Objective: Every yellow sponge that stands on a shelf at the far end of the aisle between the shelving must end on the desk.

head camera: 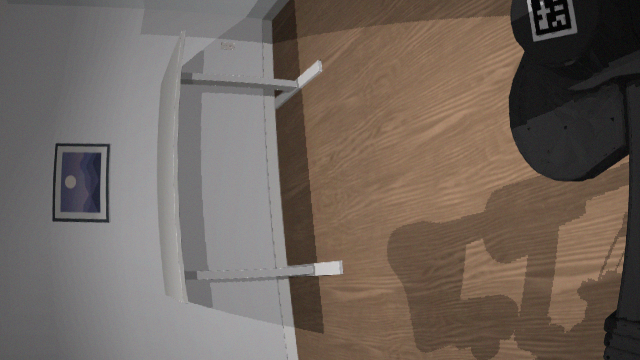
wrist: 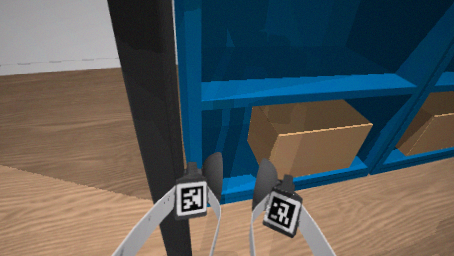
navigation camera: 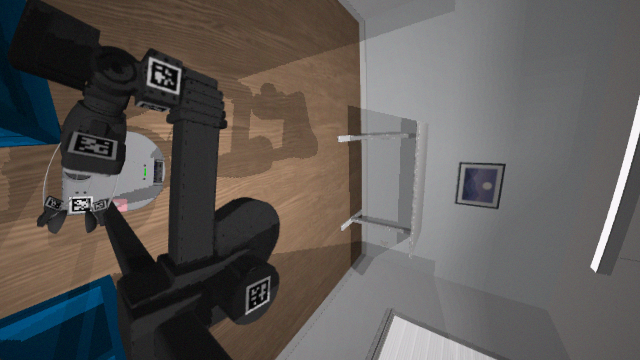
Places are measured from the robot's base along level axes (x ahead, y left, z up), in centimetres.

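Pixels of known places: gripper, fingertip midpoint: [navigation camera: 72, 230].
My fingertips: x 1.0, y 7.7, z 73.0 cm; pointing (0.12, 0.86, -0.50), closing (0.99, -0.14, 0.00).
Observation:
Behind a point stands the place of what it marks.
No yellow sponge shows in the head, navigation or wrist view. The desk [head camera: 169, 170] {z 95.0, x -229.6, y 1.9 cm} [navigation camera: 421, 175] {z 95.0, x -248.2, y -12.4 cm} has a pale top and light legs and stands against the grey wall, well away from my gripper. In the head view, the desk's top shows nearly edge-on, so I cannot tell what is on it. My gripper [navigation camera: 73, 222] {z 73.0, x 1.0, y 7.7 cm} [wrist: 238, 173] {z 73.0, x 1.0, y 7.7 cm} is open, with its two dark fingertips apart and nothing between them. It hangs beside my base, in front of blue shelving [navigation camera: 111, 300] {z 23.7, x -7.5, y 50.2 cm} [wrist: 300, 89].
A cardboard box [wrist: 320, 150] sits in the lower shelf compartment, and another box [wrist: 437, 132] in the one to the right. My dark mast [wrist: 150, 125] stands left of the fingers. A framed picture [head camera: 81, 182] {z 154.8, x -291.6, y -6.7 cm} [navigation camera: 481, 185] {z 158.0, x -291.6, y -6.4 cm} hangs above the desk. More blue shelving [navigation camera: 30, 115] {z 78.3, x 5.0, y -10.4 cm} is at the navigation view's upper left.

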